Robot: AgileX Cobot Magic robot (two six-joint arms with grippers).
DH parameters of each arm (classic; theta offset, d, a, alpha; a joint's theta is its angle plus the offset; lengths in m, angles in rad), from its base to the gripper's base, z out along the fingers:
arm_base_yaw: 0 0.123 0 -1.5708
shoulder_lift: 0.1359 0 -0.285 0
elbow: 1.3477 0 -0.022 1.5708
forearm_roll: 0 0.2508 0 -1.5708
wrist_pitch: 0 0 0.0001 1.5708
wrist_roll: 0 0.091 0 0
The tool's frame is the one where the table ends.
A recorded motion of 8 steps. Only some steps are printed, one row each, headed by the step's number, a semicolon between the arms.
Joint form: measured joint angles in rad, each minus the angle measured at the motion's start. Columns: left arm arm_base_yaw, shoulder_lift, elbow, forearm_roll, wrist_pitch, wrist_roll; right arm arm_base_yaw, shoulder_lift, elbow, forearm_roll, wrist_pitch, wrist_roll.
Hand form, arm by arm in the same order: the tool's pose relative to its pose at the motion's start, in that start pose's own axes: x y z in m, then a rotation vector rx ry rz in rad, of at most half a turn. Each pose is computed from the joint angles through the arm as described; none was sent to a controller.
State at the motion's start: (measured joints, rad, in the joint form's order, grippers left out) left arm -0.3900 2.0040 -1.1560 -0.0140 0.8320 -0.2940; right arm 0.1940 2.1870 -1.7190 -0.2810 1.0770 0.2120
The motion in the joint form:
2: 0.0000 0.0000 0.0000 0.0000 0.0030 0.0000; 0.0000 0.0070 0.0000 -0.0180 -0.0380 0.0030
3: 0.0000 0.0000 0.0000 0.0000 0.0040 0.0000; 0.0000 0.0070 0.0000 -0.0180 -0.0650 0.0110
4: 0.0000 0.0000 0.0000 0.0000 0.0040 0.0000; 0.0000 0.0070 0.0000 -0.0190 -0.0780 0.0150
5: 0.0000 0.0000 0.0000 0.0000 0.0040 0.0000; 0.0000 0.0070 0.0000 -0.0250 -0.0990 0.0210
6: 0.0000 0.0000 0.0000 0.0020 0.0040 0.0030; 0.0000 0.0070 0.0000 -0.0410 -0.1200 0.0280
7: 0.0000 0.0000 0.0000 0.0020 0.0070 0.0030; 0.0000 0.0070 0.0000 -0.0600 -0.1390 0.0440
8: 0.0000 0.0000 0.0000 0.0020 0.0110 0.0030; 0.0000 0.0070 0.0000 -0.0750 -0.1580 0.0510
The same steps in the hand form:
2: 0.0003 0.0001 0.0000 -0.0009 0.0029 0.0000; -0.0035 0.0001 0.0030 0.0077 -0.0337 -0.0076
3: 0.0003 0.0001 0.0000 -0.0012 0.0038 0.0000; -0.0059 0.0007 0.0029 0.0016 -0.0601 0.0002
4: 0.0003 0.0001 0.0000 -0.0012 0.0038 0.0000; -0.0071 0.0008 0.0028 -0.0005 -0.0729 0.0036
5: 0.0003 0.0001 0.0000 -0.0012 0.0038 0.0000; -0.0091 0.0008 0.0027 -0.0005 -0.0945 0.0063
6: 0.0003 0.0002 0.0000 -0.0026 0.0034 0.0043; -0.0112 0.0001 0.0024 0.0075 -0.1180 0.0046
7: 0.0006 0.0003 0.0000 -0.0034 0.0063 0.0043; -0.0132 -0.0009 0.0022 0.0176 -0.1402 0.0101
8: 0.0009 0.0004 0.0000 -0.0046 0.0101 0.0043; -0.0151 -0.0015 0.0019 0.0246 -0.1616 0.0084

